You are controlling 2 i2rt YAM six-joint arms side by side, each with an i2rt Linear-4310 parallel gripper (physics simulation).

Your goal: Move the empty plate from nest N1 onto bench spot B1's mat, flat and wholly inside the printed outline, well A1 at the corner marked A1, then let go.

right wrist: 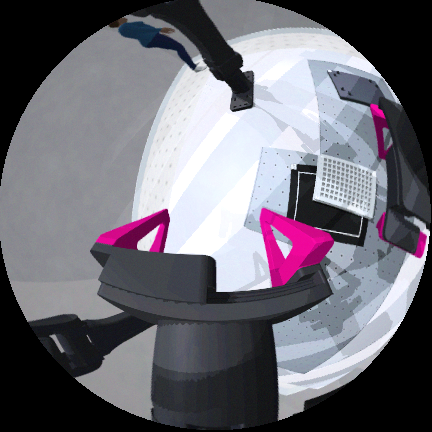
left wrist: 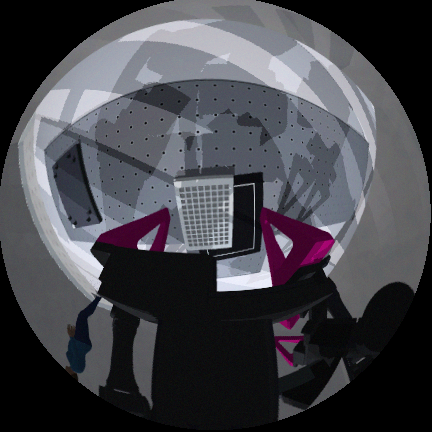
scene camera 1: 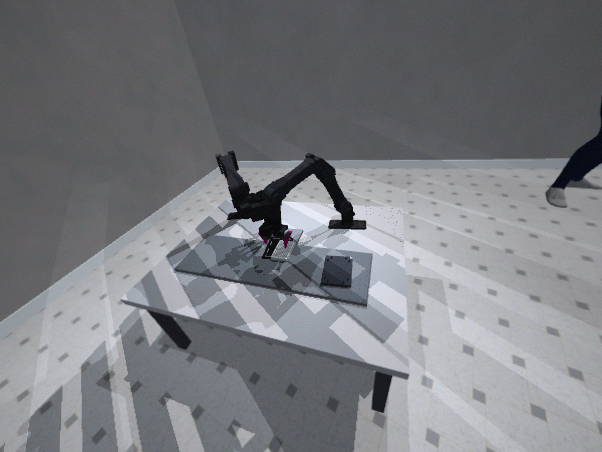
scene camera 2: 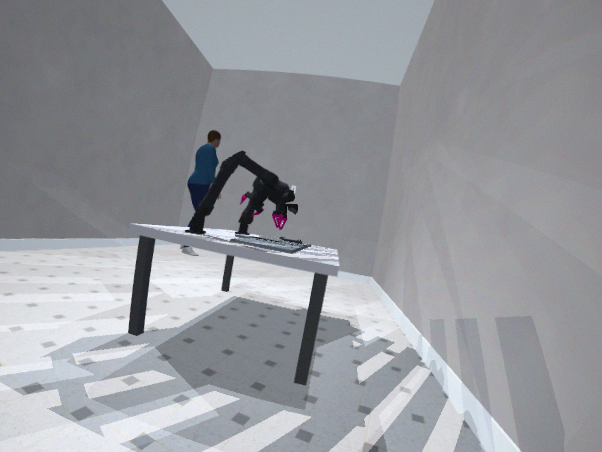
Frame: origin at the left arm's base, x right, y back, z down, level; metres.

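Where they show: left gripper, fingertip midpoint: [right wrist: 383,189] [left wrist: 214,212] [scene camera 1: 276,245] [scene camera 2: 279,228]; right gripper, fingertip midpoint: [right wrist: 214,213] [scene camera 2: 246,210]; left arm's base at its link origin: [right wrist: 243,88] [scene camera 1: 347,225]; right arm's base at its link origin: [scene camera 2: 196,232].
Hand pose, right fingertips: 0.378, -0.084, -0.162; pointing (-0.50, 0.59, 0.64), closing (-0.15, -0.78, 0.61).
Each offset is from my right fingertips to the top centre of the thing, as dx, dy, dz. Level surfaces: height alone.
The pale gridded plate @[-0.080, -0.163, +0.132] [scene camera 1: 283,253] [left wrist: 207,215] [right wrist: 347,182] lies partly over the black mat @[dz +0.148] [left wrist: 245,202] [right wrist: 320,217] and partly past its edge, across the white printed outline. A small pale mark sits at one mat corner in the right wrist view; its lettering cannot be read. The dark nest @[-0.353, -0.269, +0.128] [scene camera 1: 337,271] [left wrist: 75,187] [right wrist: 355,86] holds no plate. My left gripper [scene camera 1: 276,244] [scene camera 2: 279,221] [left wrist: 214,212] is open above the plate and mat, its fingers apart on either side and holding nothing. My right gripper [right wrist: 214,213] is open and empty, away from the plate.
A perforated grey board @[dz +0.149] [scene camera 1: 225,270] [left wrist: 215,115] lies under the mat and nest on the table @[dz +0.162] [scene camera 1: 300,330]. My left arm's base [scene camera 1: 347,224] [right wrist: 242,95] stands behind the board. A person [scene camera 2: 202,165] [right wrist: 145,37] stands beyond the table.
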